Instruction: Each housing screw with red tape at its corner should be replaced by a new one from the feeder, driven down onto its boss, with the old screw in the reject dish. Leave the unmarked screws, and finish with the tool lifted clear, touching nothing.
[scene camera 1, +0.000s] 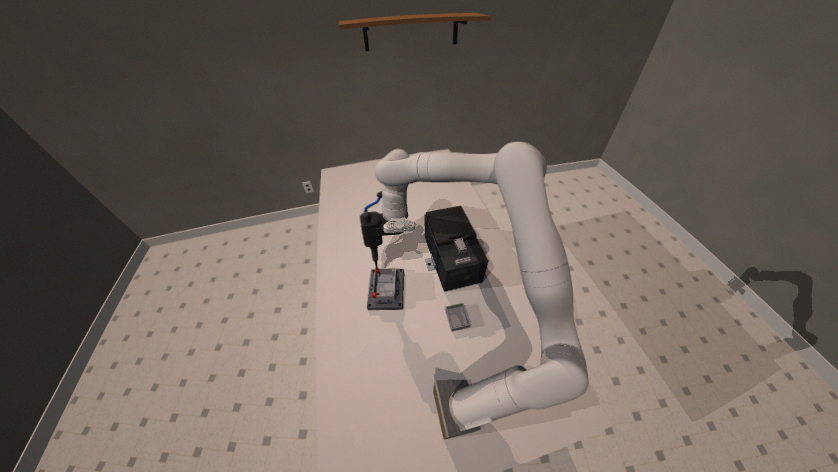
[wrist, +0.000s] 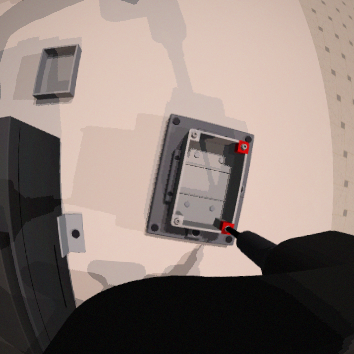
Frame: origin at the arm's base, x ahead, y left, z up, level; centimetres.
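Seen in the pictures: hand, tool point: (scene camera 1: 376, 269) (wrist: 227, 228); arm's base, link origin: (scene camera 1: 461, 409).
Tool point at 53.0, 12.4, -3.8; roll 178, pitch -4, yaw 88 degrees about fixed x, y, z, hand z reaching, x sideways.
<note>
Offsets run from my tool point to a thing's top centre, as dx, dy, dz. "pt": to the spot under its first point. Level surfaces: height alone.
The light grey housing @[-5.8, -1.6, -0.6] (scene camera 1: 385, 287) (wrist: 206, 180) sits on a dark fixture plate @[-5.8, -1.6, -4.7] (scene camera 1: 400, 293) (wrist: 161, 175). Red tape marks two corners: one screw @[-10.0, +3.0, -0.3] (wrist: 244, 147) shows its head in the wrist view. My screwdriver @[-0.1, -0.2, +6.4] (scene camera 1: 376, 268) (wrist: 229, 229) points down, its tip over the other taped corner @[pt -0.3, -0.2, -0.6] (wrist: 224, 225), covering that screw; contact or a held screw cannot be told. Two unmarked screws @[-11.8, -3.4, -0.3] (wrist: 194, 135) @[-1.6, -6.2, -0.3] (wrist: 177, 220) sit in the opposite corners. The grey reject dish @[-24.8, -23.2, -4.3] (scene camera 1: 449, 318) (wrist: 77, 70) shows no screw inside. The black feeder @[+0.2, -30.6, +10.7] (scene camera 1: 454, 263) (wrist: 30, 175) has a light tab @[pt +0.7, -21.1, -6.0] (scene camera 1: 429, 263) (wrist: 73, 234) with a dark round spot.
The feeder stands beside the housing, with the dish nearer the arm's base (scene camera 1: 442, 404). The arm (scene camera 1: 545, 263) arches over the table @[dz -6.6] (scene camera 1: 345, 363) on the feeder's far side from the housing. A wooden rail (scene camera 1: 410, 20) is on the back wall.
</note>
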